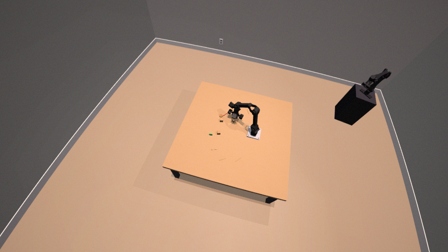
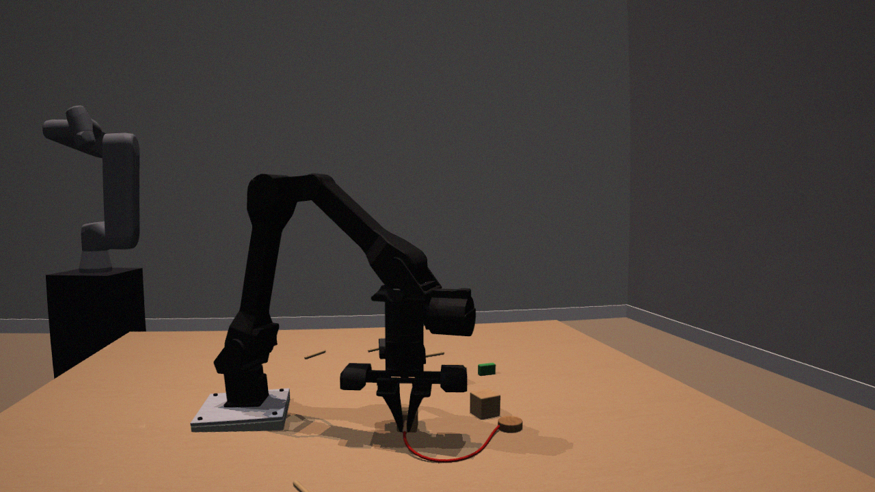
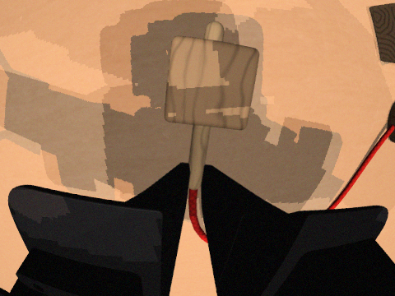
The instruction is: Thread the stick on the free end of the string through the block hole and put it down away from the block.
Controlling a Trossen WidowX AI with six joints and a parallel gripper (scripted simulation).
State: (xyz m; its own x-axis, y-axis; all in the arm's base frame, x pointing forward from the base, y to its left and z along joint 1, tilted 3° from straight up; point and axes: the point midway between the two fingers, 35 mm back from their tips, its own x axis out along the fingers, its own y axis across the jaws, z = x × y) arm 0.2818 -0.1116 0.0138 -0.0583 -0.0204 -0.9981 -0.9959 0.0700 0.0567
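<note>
My gripper tip is now 2 cm to the right of the thin wooden stick. From my gripper tip the other things lie so: round wooden button 17 cm ahead, 4 cm to the left, 1 cm below; small green block 33 cm to the left, 17 cm ahead.
</note>
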